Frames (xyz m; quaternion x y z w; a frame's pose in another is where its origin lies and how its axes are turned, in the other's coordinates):
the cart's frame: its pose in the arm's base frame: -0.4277 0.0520 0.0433 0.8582 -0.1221 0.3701 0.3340
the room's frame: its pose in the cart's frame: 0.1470 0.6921 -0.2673 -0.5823 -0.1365 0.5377 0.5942
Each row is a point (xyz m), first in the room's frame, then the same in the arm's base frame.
Working: the room's frame: its pose in the arm's base frame: -0.7895 -0.2821 0.6173 0.3003 -0.7952 0.2113 0.4826

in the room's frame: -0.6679 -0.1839 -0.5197
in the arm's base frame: -0.0950 0.0917 0.2598
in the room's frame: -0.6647 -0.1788 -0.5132
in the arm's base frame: -0.1037 0.0905 0.2595
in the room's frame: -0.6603 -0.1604 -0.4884
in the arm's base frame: -0.1337 0.0872 0.2515
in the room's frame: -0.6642 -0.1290 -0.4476
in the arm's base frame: -0.1799 0.0856 0.2284
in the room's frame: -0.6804 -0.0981 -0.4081
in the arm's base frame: -0.2205 0.0879 0.1950
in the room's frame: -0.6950 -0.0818 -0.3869
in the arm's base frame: -0.2400 0.0906 0.1717
